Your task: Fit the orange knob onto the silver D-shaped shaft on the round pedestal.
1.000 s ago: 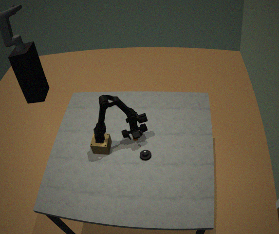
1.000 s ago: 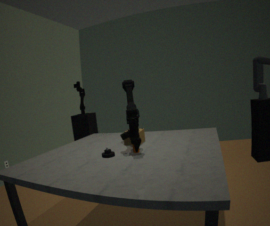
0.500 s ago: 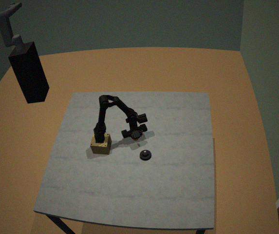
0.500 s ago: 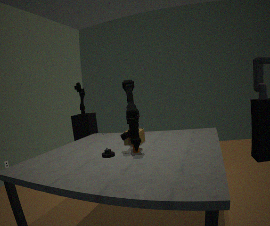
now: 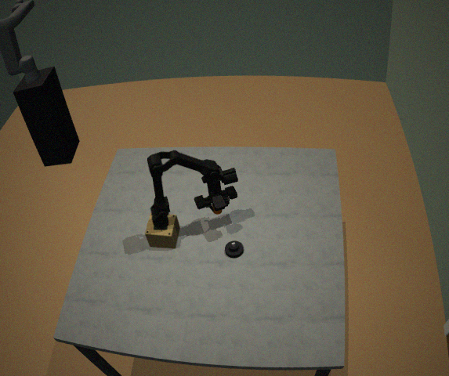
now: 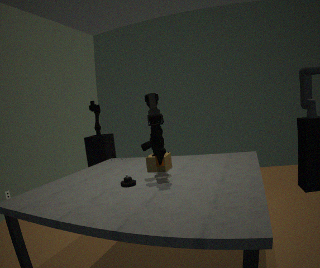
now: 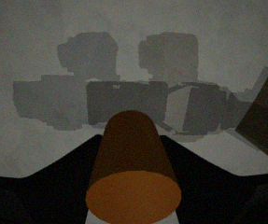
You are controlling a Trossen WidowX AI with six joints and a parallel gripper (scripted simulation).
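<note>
My gripper tip is now 30 mm below the orange knob. Also, from my gripper tip: round pedestal 170 mm to the right, 70 mm ahead, 60 mm below.
</note>
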